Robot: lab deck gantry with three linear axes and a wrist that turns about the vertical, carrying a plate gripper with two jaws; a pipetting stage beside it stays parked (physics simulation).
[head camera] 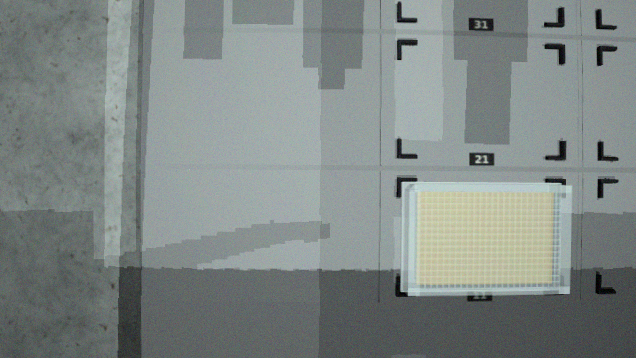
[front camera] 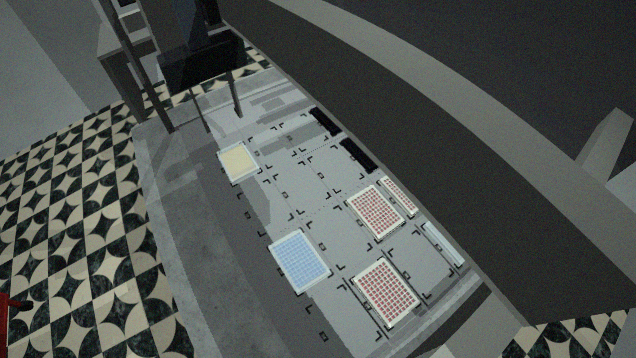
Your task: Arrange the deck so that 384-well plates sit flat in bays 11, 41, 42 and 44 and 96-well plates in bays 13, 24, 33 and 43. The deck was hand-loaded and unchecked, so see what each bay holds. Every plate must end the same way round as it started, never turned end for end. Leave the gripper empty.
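Frame: origin at the robot's base, x ahead, y left, z up, level; centimetres.
Seen in the pictures: gripper, fingertip midpoint: [front camera: 222, 120]; robot's base, origin of the base link: [head camera: 399, 291] [front camera: 216, 155].
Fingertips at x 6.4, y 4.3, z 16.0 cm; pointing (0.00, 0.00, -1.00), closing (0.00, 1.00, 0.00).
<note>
Offsets run from my fingertips to a thing's middle.
In the front view, my gripper [front camera: 223, 123] hangs left of bay 11, its jaws apart with nothing between them. A yellow fine-grid plate {dy +0.0, dx +0.0, dz -15.3 cm} [front camera: 239, 162] [head camera: 485, 239] lies flat in bay 11, covering part of its label in the head view. By layout, the blue plate {dy +0.0, dx +32.8, dz -15.3 cm} [front camera: 300, 260] is in bay 13, one red-welled 96-well plate {dy +10.7, dx +49.2, dz -13.8 cm} [front camera: 386, 292] in 24 and another {dy +21.4, dx +32.8, dz -15.3 cm} [front camera: 376, 212] in 33. Row 4 is partly hidden: a black plate {dy +32.1, dx +0.0, dz -15.3 cm} [front camera: 325, 121] in 41, another black plate {dy +32.1, dx +16.4, dz -15.3 cm} [front camera: 358, 155] in 42, a red-welled plate {dy +32.1, dx +32.8, dz -15.3 cm} [front camera: 399, 196] in 43, a pale plate {dy +32.1, dx +49.2, dz -13.8 cm} [front camera: 444, 244] in 44.
A broad dark beam [front camera: 360, 85] crosses the front view and hides the back of row 4. A dark carriage box [front camera: 202, 60] hangs above the jaws. Upright posts stand at the upper left. Corner marks show bays 21 and 31 above bay 11 in the head view.
</note>
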